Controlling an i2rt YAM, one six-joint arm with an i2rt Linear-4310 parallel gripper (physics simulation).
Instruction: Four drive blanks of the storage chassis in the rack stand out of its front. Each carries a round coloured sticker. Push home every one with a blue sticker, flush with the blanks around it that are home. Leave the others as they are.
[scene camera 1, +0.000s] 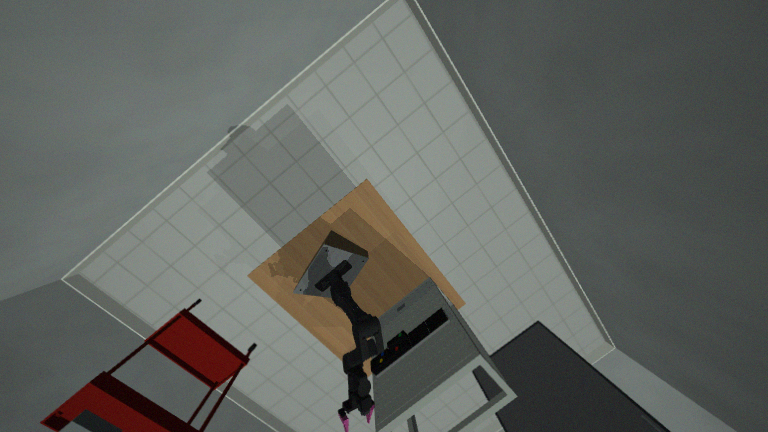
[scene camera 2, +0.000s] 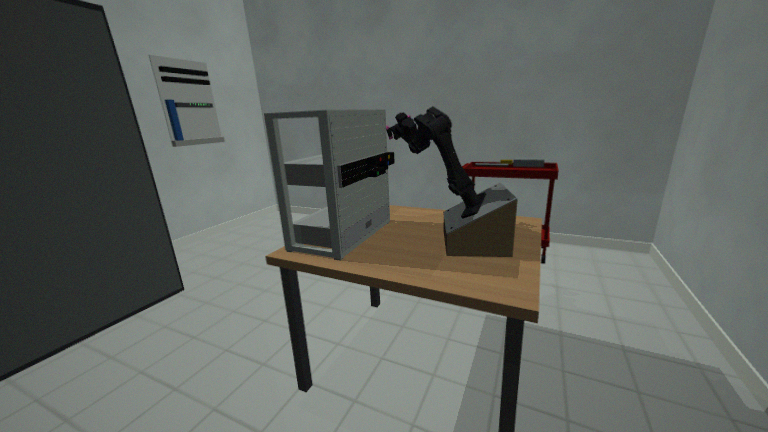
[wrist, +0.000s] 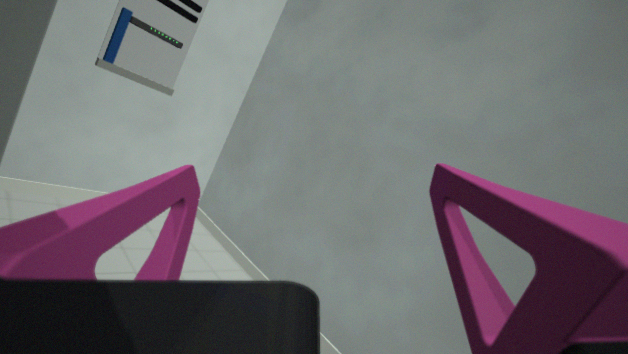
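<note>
The grey rack (scene camera 1: 509, 396) (scene camera 2: 331, 185) holds a black chassis (scene camera 1: 429, 324) (scene camera 2: 354, 170) across its front. Near one end of the chassis, blanks stand out, with a yellow sticker (scene camera 1: 381, 360) (scene camera 2: 389, 156), a blue sticker (scene camera 1: 381, 354) (scene camera 2: 387, 163), a red sticker (scene camera 1: 396, 348) (scene camera 2: 380, 159) and a green sticker (scene camera 1: 400, 334) (scene camera 2: 377, 173). One blue sticker can be made out; how far each blank stands out is too small to tell. My gripper (scene camera 1: 357, 422) (scene camera 2: 398, 125) (wrist: 314, 177) is open and empty, above the chassis's height beside the rack's front, apart from the blanks. The chassis does not show in the wrist view.
The arm's wedge-shaped base (scene camera 1: 316, 271) (scene camera 2: 480, 236) stands on the wooden table (scene camera 1: 370, 196) (scene camera 2: 418, 284), facing the rack. A red cart (scene camera 1: 201, 349) (scene camera 2: 510, 171) stands beyond the table. A wall panel (scene camera 2: 196, 120) (wrist: 145, 60) and a large dark panel (scene camera 1: 563, 376) (scene camera 2: 69, 188) are farther off.
</note>
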